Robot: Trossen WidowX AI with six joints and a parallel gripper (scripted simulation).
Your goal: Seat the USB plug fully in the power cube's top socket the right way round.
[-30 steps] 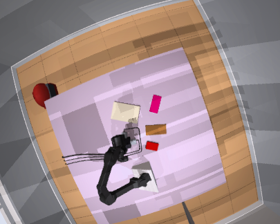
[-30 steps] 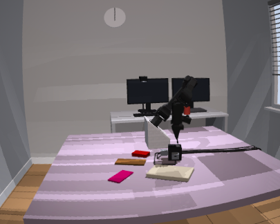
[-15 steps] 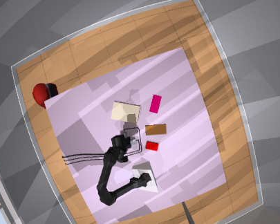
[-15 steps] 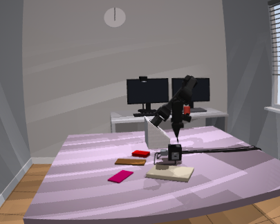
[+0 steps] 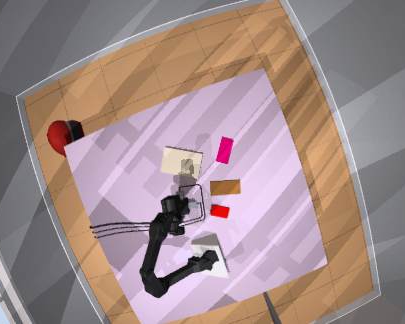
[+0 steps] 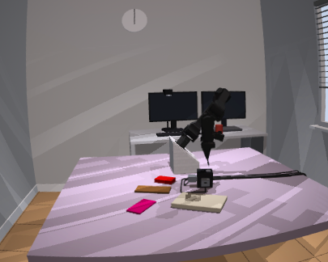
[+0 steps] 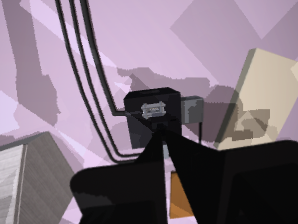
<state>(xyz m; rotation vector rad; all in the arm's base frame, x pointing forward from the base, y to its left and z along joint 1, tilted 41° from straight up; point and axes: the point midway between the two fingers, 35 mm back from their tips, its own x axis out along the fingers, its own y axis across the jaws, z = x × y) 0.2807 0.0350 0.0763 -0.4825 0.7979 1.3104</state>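
My gripper tip is now 2 cm above the metal USB plug. Round my gripper tip: USB socket 1 cm to the left, 7 cm below; beige board 21 cm ahead, 9 cm to the right, 13 cm below; red block 11 cm behind, 19 cm to the right, 13 cm below.
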